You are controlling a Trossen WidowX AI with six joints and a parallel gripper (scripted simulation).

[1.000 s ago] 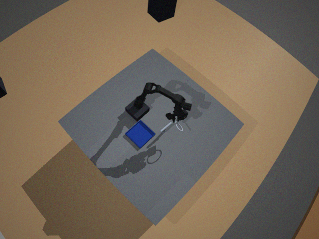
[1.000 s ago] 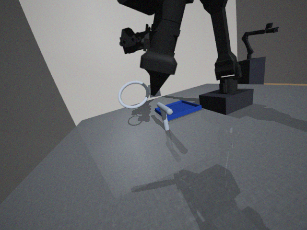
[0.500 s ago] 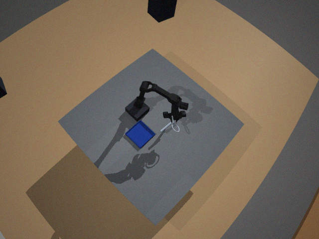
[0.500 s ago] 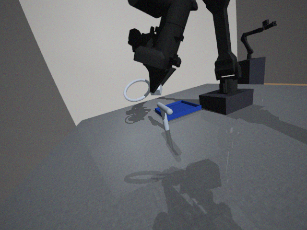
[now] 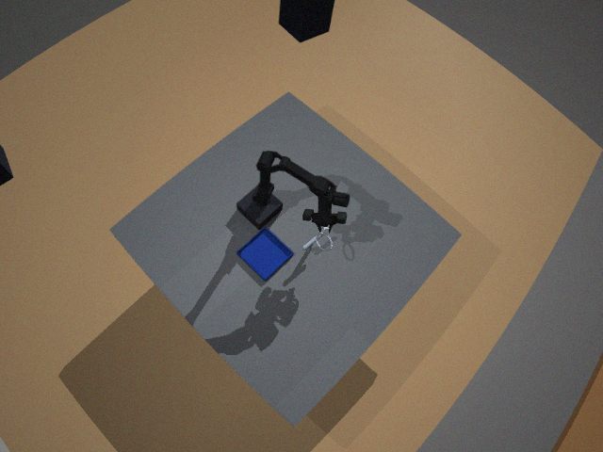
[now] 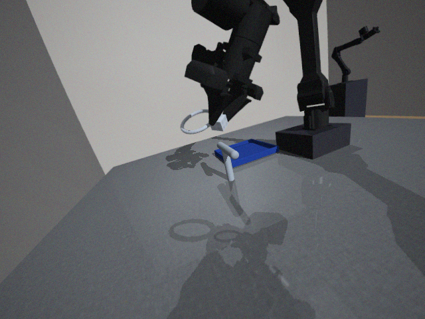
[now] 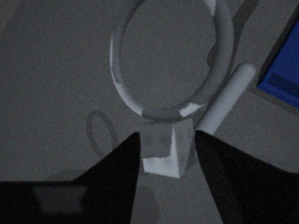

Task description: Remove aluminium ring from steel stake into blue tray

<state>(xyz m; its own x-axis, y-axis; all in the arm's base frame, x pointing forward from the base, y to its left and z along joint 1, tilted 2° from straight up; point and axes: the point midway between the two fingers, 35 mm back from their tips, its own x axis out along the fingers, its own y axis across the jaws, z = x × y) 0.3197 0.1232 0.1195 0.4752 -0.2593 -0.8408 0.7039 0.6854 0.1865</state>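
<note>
Right now the aluminium ring is 3 cm to the right of my gripper tip, 3 cm ahead of it and 1 cm above it. From my gripper tip the other things lie so: blue tray: 24 cm to the right, 16 cm below, 12 cm behind.
</note>
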